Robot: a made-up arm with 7 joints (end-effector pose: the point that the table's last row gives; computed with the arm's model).
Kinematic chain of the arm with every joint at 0, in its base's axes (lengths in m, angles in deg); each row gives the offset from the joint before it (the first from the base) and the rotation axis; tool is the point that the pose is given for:
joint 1: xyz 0 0.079 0 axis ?
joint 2: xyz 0 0.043 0 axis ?
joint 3: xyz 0 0 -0.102 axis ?
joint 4: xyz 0 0 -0.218 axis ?
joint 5: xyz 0 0 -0.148 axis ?
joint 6: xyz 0 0 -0.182 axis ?
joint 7: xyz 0 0 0 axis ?
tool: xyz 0 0 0
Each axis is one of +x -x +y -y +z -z.
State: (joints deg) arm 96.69 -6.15 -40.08 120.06 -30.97 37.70 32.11
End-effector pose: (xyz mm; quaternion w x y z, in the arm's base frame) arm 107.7 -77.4 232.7 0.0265 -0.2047 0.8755 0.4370
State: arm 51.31 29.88 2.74 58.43 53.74 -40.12 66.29
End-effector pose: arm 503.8 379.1 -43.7 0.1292 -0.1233 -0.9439 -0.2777
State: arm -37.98 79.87 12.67 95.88 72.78 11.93 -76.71
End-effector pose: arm 265.1 416.4 -180.9 0.6879 0.5642 -0.3969 0.2257
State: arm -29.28 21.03 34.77 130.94 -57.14 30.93 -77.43
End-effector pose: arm 156.2 291.9 -140.1 0.0229 -0.9044 0.4151 -0.0966
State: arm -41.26 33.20 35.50 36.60 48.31 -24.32 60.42
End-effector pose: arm -161.1 537.9 -426.5 0.8610 -0.0126 -0.4965 0.1099
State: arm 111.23 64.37 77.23 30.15 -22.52 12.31 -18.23
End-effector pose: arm 95.0 737.7 76.2 0.1072 0.0613 -0.5992 0.7911
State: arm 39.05 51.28 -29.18 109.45 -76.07 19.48 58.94
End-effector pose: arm 368.4 191.0 -22.8 0.4483 0.6064 -0.2252 -0.6170
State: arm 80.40 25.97 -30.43 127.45 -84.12 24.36 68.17
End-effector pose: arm 200.7 55.0 195.1 0.2275 0.6955 -0.5775 -0.3620
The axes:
joint 1: -y
joint 2: +x
joint 3: +z
joint 4: -y
joint 5: +z
joint 6: +y
joint 7: -x

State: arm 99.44 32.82 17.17 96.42 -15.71 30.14 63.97
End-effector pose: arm 131.5 356.8 339.5 0.2535 0.2447 -0.9033 -0.2448
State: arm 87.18 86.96 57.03 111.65 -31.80 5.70 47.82
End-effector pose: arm -237.9 333.6 178.8 0.0093 0.8487 -0.5006 0.1707
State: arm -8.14 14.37 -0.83 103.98 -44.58 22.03 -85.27
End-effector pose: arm 283.8 177.1 -276.9 0.2371 0.7609 -0.5837 0.1553
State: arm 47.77 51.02 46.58 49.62 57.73 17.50 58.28
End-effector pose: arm 259.7 651.8 -2.3 0.2428 -0.2280 -0.9415 0.0508
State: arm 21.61 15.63 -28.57 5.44 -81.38 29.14 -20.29
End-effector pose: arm 257.0 282.3 -574.3 0.4733 0.5307 -0.0180 -0.7029
